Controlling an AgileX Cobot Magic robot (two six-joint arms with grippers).
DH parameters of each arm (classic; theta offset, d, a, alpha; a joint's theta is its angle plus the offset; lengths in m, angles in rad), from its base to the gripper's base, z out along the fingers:
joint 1: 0 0.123 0 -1.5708
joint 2: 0.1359 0 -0.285 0
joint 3: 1.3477 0 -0.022 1.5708
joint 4: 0 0.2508 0 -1.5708
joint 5: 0 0 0.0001 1.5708
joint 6: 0 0.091 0 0
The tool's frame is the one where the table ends.
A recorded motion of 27 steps. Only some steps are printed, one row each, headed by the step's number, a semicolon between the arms.
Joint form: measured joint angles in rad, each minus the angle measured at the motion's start. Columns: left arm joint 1, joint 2, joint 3, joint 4, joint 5, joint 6; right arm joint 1, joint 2, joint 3, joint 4, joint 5, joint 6.
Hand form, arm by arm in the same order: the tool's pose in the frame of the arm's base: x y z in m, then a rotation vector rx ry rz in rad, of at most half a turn. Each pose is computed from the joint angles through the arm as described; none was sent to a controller.
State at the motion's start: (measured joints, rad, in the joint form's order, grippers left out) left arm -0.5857 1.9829 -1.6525 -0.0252 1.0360 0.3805; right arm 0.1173 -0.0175 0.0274 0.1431 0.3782 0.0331
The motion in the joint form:
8: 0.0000 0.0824 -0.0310 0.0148 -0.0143 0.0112; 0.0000 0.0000 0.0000 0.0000 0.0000 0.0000
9: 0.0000 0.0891 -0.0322 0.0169 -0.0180 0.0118; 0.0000 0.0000 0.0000 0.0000 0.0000 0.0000
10: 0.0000 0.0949 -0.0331 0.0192 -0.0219 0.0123; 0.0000 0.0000 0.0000 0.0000 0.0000 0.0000
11: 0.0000 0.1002 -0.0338 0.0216 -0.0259 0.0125; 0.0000 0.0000 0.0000 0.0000 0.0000 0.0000
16: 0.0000 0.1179 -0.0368 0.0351 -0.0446 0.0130; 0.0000 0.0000 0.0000 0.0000 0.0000 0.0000
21: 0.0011 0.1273 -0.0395 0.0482 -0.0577 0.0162; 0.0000 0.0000 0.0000 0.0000 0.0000 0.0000
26: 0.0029 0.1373 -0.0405 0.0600 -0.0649 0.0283; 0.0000 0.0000 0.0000 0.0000 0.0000 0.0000
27: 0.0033 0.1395 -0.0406 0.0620 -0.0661 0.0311; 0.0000 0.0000 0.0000 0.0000 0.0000 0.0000
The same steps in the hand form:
8: 0.3639 -0.2423 0.2134 1.3508 2.5536 -0.0496; 0.0513 0.0109 0.1712 0.0093 1.8749 0.2447
9: 0.3649 -0.2428 0.2108 1.3534 2.5540 -0.0464; 0.0513 0.0109 0.1712 0.0093 1.8749 0.2447
10: 0.3658 -0.2432 0.2086 1.3556 2.5538 -0.0431; 0.0513 0.0109 0.1712 0.0093 1.8749 0.2447
11: 0.3666 -0.2435 0.2066 1.3573 2.5534 -0.0399; 0.0513 0.0109 0.1712 0.0093 1.8749 0.2447
16: 0.3701 -0.2446 0.2000 1.3631 2.5446 -0.0226; 0.0513 0.0109 0.1712 0.0093 1.8749 0.2447
21: 0.3728 -0.2446 0.1968 1.3698 2.5326 -0.0058; 0.0513 0.0109 0.1712 0.0093 1.8749 0.2447
26: 0.3750 -0.2441 0.1928 1.3903 2.5224 0.0122; 0.0513 0.0109 0.1712 0.0093 1.8749 0.2447
27: 0.3754 -0.2440 0.1919 1.3949 2.5207 0.0155; 0.0513 0.0109 0.1712 0.0093 1.8749 0.2447

